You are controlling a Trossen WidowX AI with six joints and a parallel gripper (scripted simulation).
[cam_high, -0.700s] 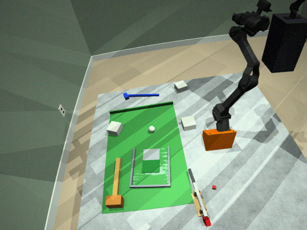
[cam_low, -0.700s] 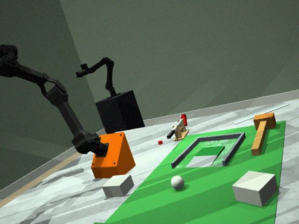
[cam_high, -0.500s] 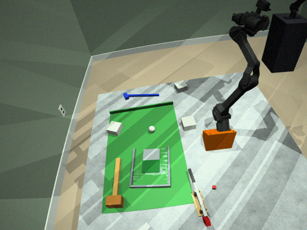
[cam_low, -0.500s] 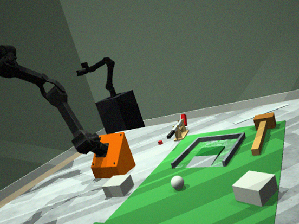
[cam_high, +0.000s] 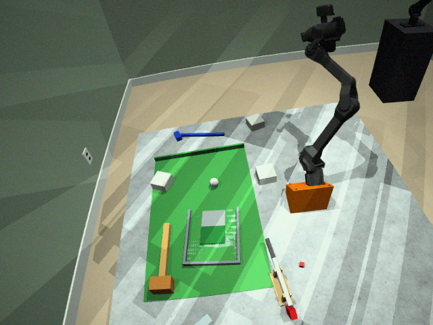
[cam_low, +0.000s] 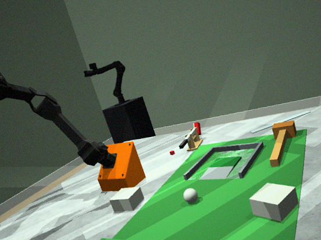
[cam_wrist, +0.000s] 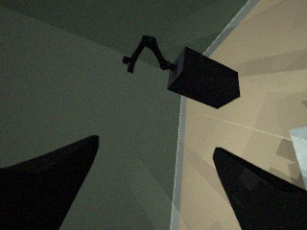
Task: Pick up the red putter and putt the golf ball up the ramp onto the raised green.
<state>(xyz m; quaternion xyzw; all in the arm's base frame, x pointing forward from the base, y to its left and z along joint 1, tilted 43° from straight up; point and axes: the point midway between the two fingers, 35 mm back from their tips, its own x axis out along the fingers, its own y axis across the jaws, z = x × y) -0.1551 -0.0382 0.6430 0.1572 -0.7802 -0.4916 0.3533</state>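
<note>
Now: gripper tip 78 cm to the right of the small red cube, 54 cm above it and 28 cm short of it. From my gripper tip the other things lie so: blue putter (70 cm ahead, 54 cm below, 1 cm to the right); white golf ball (60 cm ahead, 53 cm below, 36 cm to the left).
</note>
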